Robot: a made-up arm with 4 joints. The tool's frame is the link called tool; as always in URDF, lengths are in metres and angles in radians. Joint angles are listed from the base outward. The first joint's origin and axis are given. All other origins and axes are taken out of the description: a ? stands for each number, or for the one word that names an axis. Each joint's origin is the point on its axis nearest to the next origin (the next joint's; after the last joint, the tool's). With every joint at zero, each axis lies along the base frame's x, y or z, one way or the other. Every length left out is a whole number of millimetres.
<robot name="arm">
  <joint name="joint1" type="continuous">
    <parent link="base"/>
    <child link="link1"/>
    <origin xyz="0 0 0.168"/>
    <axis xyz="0 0 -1"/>
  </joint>
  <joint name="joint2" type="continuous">
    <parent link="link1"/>
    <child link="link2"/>
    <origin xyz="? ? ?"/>
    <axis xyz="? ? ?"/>
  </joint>
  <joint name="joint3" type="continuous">
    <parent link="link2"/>
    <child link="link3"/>
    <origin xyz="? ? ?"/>
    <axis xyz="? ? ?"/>
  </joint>
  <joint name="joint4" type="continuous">
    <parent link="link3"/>
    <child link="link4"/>
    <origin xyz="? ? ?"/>
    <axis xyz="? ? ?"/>
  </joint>
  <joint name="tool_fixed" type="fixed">
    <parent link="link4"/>
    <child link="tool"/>
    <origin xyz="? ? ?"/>
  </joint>
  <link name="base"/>
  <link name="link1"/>
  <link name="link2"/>
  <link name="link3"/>
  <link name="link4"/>
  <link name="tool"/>
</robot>
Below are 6 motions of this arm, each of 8 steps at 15 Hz.
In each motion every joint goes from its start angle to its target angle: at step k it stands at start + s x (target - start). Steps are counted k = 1, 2, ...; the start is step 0. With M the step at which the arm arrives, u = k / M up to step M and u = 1 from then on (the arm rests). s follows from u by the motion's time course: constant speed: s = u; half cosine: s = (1 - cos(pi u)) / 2; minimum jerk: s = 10 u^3 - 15 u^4 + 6 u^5.
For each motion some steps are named. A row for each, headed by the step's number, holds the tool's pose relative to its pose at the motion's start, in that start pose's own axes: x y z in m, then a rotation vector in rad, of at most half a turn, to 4 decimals.
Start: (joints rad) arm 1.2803 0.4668 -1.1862 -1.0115
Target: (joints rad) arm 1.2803 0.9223 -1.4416 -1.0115
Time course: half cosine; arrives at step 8
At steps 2, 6, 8:
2: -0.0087 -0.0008 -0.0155 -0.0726 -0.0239 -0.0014
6: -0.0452 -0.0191 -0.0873 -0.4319 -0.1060 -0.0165
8: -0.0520 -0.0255 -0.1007 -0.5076 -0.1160 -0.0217

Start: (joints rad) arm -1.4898 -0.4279 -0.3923 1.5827
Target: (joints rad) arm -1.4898 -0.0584 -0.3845 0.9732
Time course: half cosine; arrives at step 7
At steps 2, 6, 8:
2: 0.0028 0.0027 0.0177 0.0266 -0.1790 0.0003
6: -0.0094 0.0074 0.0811 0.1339 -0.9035 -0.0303
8: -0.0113 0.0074 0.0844 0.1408 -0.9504 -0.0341

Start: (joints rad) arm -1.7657 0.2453 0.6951 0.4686
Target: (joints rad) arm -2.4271 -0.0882 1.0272 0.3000
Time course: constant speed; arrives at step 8
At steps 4, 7, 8:
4: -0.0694 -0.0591 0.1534 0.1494 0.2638 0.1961
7: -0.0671 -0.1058 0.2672 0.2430 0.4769 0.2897
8: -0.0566 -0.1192 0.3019 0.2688 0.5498 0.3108

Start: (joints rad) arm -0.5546 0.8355 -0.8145 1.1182
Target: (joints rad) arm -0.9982 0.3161 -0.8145 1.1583
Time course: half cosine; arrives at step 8
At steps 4, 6, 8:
4: 0.0238 -0.0377 -0.0403 -0.2132 0.0742 0.2607
6: 0.0511 -0.0703 -0.0619 -0.3903 0.1069 0.4242
8: 0.0654 -0.0846 -0.0686 -0.4695 0.1154 0.4859

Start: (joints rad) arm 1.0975 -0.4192 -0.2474 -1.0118
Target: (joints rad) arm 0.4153 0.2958 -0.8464 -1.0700
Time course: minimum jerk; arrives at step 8
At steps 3, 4, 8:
3: -0.0881 -0.0962 -0.0435 -0.0270 -0.2598 0.2455
4: -0.1269 -0.1843 -0.1013 -0.0480 -0.4866 0.4101
8: -0.0984 -0.3604 -0.2688 -0.0925 -1.0196 0.6363

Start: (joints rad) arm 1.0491 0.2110 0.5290 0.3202
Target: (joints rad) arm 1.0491 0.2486 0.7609 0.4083
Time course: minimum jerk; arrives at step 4
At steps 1, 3, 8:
1: -0.0036 0.0053 0.0073 0.0221 0.0058 0.0096
3: -0.0350 0.0396 0.0659 0.1876 0.0515 0.0919
8: -0.0396 0.0432 0.0738 0.2086 0.0576 0.1038

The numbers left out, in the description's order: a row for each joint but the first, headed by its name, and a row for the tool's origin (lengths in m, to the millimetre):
joint2: xyz -0.299 -0.161 0, axis 0 -1 0
joint3: xyz -0.112 0 0.271, axis 1 0 0
joint4: xyz 0 0.366 -0.219, axis 0 1 0
tool: xyz 0.071 0 0.014

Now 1 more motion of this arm.
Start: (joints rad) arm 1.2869 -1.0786 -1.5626 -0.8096
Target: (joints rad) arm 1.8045 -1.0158 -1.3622 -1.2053
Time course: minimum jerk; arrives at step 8
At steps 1, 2, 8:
1: 0.0025 0.0029 0.0045 0.0065 -0.0024 -0.0084
2: 0.0168 0.0178 0.0289 0.0407 -0.0156 -0.0548
8: 0.2147 0.0782 0.2663 0.2693 -0.1286 -0.5942

